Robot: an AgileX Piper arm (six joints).
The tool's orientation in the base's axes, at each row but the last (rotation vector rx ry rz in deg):
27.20 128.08 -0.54
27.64 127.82 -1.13
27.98 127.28 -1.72
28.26 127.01 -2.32
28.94 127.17 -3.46
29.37 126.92 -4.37
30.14 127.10 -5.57
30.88 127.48 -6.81
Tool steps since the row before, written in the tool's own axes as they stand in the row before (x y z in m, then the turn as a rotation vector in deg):
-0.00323 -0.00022 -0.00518 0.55 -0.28 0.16
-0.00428 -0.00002 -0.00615 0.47 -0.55 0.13
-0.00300 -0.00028 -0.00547 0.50 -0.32 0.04
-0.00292 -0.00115 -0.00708 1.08 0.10 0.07
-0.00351 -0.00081 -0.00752 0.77 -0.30 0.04
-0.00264 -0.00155 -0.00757 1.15 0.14 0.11
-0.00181 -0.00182 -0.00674 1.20 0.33 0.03
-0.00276 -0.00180 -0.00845 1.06 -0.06 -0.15
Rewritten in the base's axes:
-0.00201 -0.00043 0.00575 -0.30 -0.10 -0.55
-0.00206 -0.00038 0.00719 -0.37 -0.37 -0.51
-0.00243 -0.00025 0.00575 -0.37 -0.14 -0.45
-0.00400 -0.00066 0.00660 -0.52 0.44 -0.84
-0.00382 -0.00033 0.00741 -0.52 -0.02 -0.64
-0.00463 -0.00060 0.00670 -0.51 0.49 -0.92
-0.00457 -0.00063 0.00555 -0.52 0.70 -0.89
-0.00517 -0.00037 0.00744 -0.73 0.35 -0.70

